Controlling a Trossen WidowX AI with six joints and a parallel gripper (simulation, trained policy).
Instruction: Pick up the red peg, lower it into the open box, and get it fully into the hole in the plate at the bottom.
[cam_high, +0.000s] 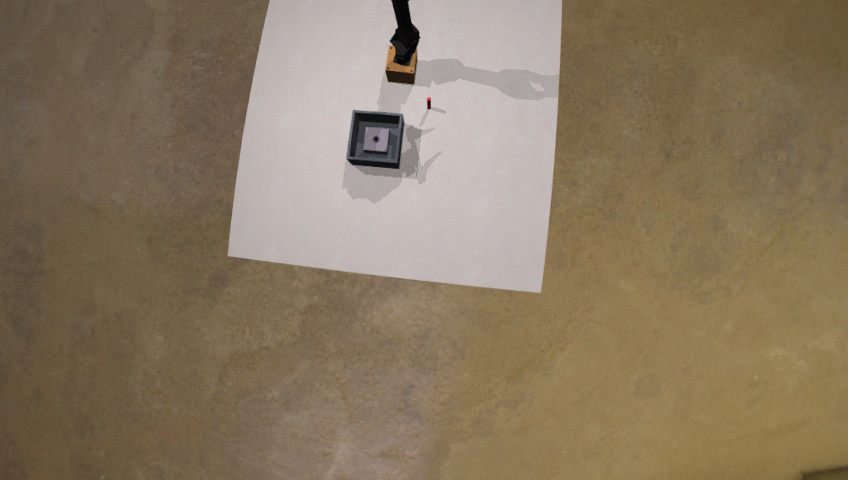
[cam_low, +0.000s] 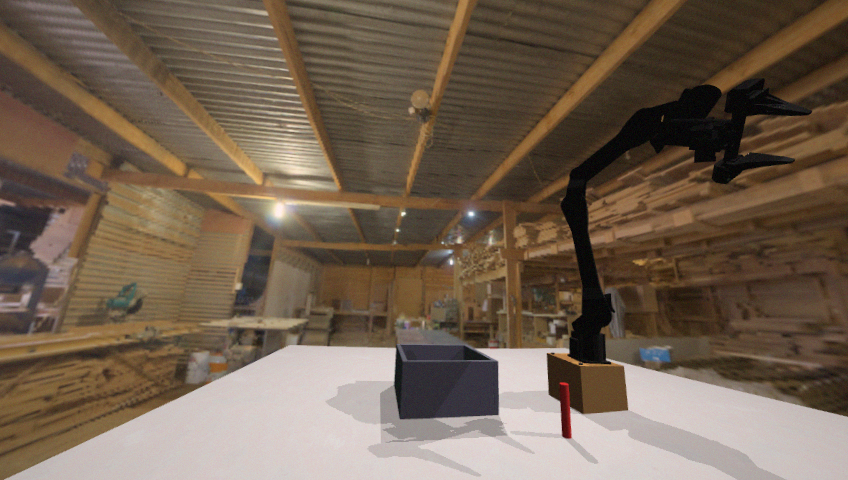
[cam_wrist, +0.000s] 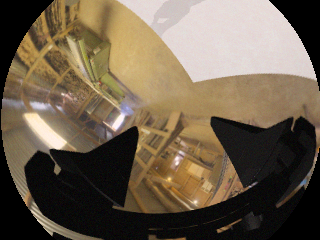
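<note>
Now: gripper tip 45 cm above the red peg, 39 cm short of it and 14 cm to the left of it. From my gripper tip the other things lie so: dark grey box 58 cm ahead, 46 cm below, 29 cm to the right; grey plate 58 cm ahead, 44 cm below, 29 cm to the right.
</note>
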